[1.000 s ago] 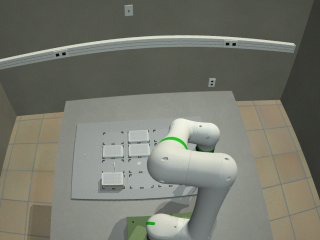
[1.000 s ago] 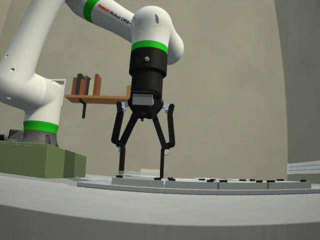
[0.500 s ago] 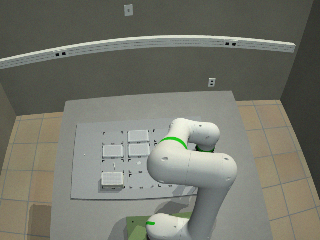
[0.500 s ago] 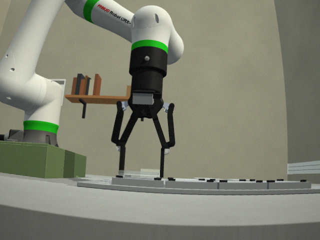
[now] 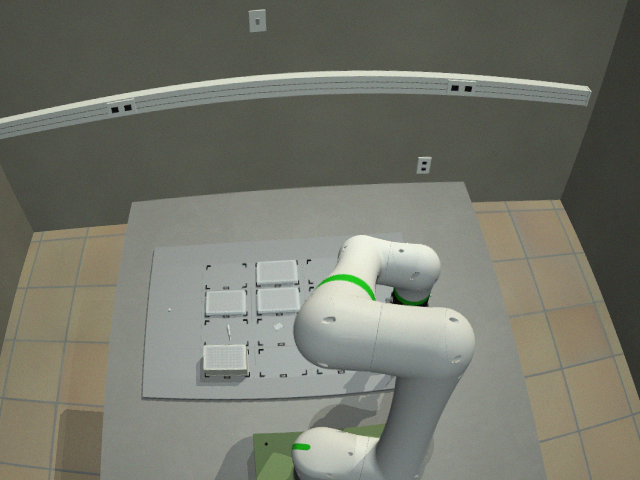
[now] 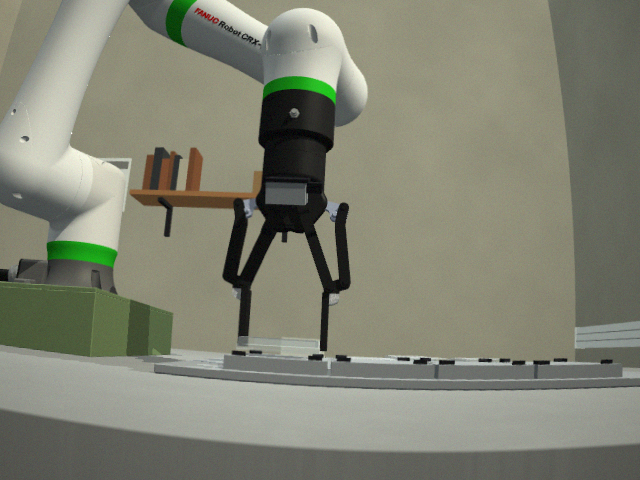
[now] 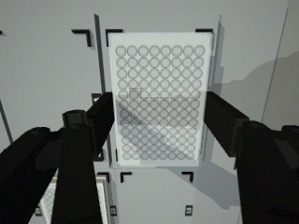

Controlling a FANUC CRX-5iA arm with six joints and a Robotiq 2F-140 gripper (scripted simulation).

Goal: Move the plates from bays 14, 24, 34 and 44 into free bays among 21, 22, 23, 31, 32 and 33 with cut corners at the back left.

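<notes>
Right now the white scrap is 31 cm to the left of my hand, 17 cm ahead of it and 5 cm below it. The rest, counted from my hand: dark stick: 24 cm ahead, 12 cm to the left, 5 cm below; then thin white stick: 46 cm to the left, 18 cm ahead, 5 cm below; then sealed deep-well block: 49 cm to the left, 8 cm ahead, 3 cm below.
</notes>
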